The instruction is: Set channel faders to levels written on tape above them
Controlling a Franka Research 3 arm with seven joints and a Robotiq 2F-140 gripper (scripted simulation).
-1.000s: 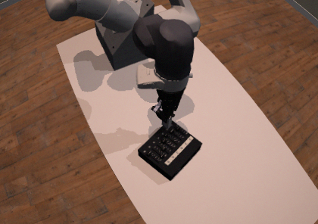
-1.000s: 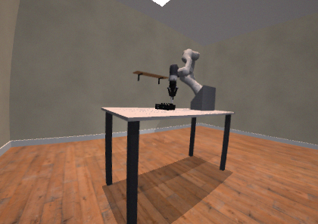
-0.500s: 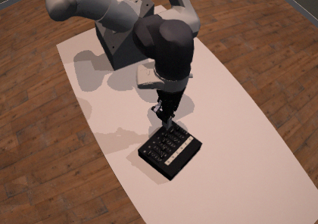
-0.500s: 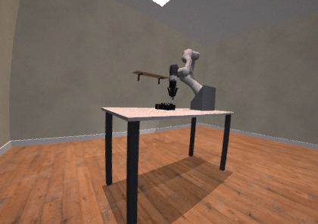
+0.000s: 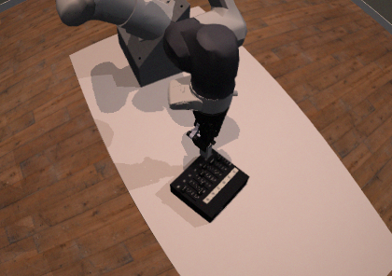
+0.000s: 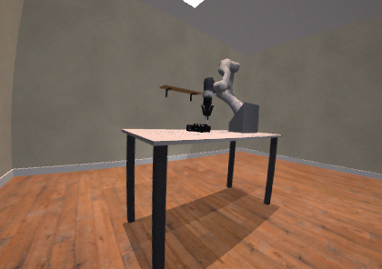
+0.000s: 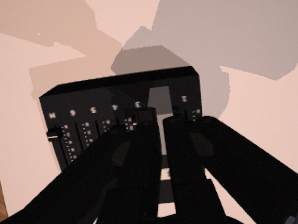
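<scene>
The master fader lies 70 mm ahead of my hand, 90 mm to the right of it and 40 mm below it.
</scene>
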